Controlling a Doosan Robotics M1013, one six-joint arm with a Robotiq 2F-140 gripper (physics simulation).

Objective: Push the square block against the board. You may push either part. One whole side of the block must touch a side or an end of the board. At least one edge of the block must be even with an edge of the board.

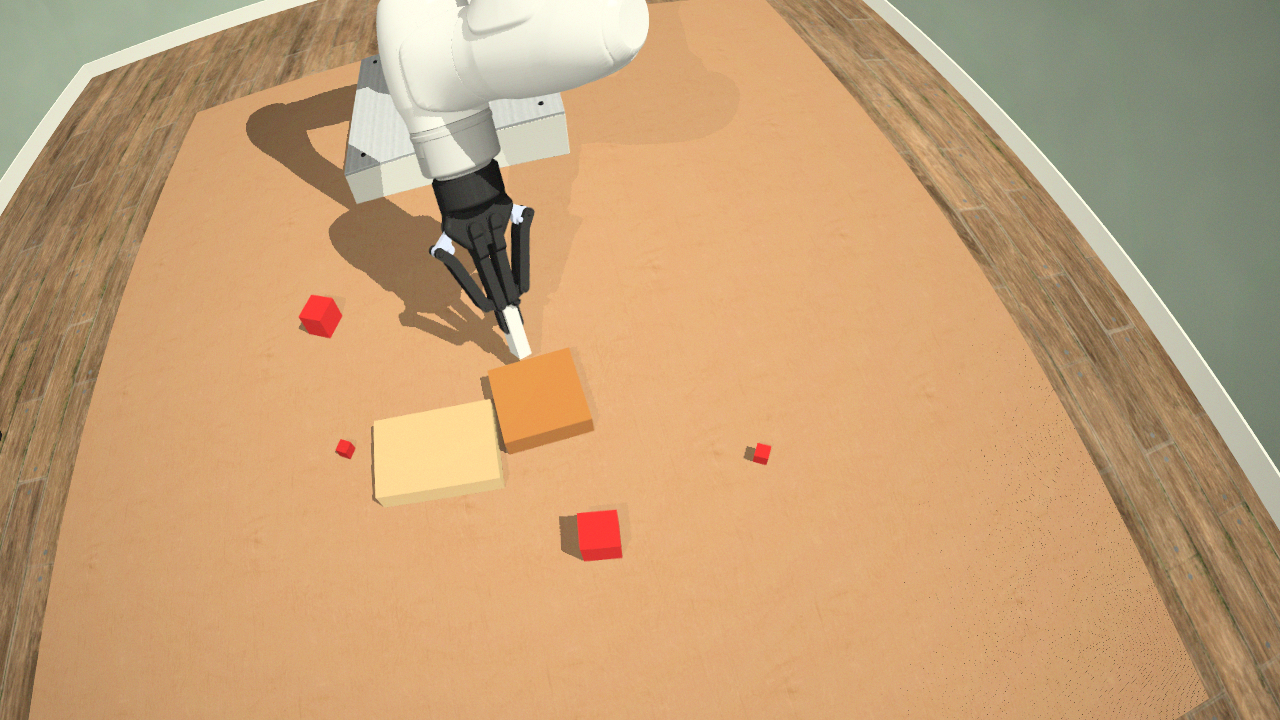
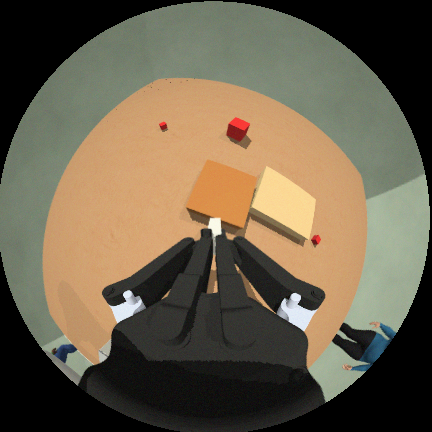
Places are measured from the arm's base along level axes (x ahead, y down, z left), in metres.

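Where they show: gripper, between the fingertips: (image 1: 520, 352) (image 2: 214, 225).
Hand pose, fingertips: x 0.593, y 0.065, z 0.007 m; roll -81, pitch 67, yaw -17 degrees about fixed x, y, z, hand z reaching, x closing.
Observation:
Things, the pixels of their centre, and the offset from my fingertips.
- orange square block, middle of its body: (image 1: 539, 400) (image 2: 222, 192) dx +0.063, dy +0.012, dz +0.009 m
- pale board, middle of its body: (image 1: 436, 454) (image 2: 286, 203) dx +0.100, dy +0.012, dz -0.123 m
The orange square block (image 1: 539, 396) (image 2: 222, 192) lies on the tan table top, its left side next to the right end of the pale board (image 1: 436, 450) (image 2: 284, 203). The two look to be touching or nearly so. The block sits offset toward the back, so its edges are not even with the board's. My gripper (image 1: 512, 309) (image 2: 214, 225) is shut, with nothing between the fingers. Its white tip (image 1: 517, 336) (image 2: 215, 225) points down at the block's rear edge, at or just short of touching.
Two larger red cubes (image 1: 319, 315) (image 1: 599, 535) (image 2: 238, 128) and two small ones (image 1: 345, 447) (image 1: 760, 453) (image 2: 315, 239) (image 2: 163, 125) lie scattered around the parts. The grey robot base (image 1: 536, 135) stands at the back. A wooden border (image 1: 1073, 295) rims the table.

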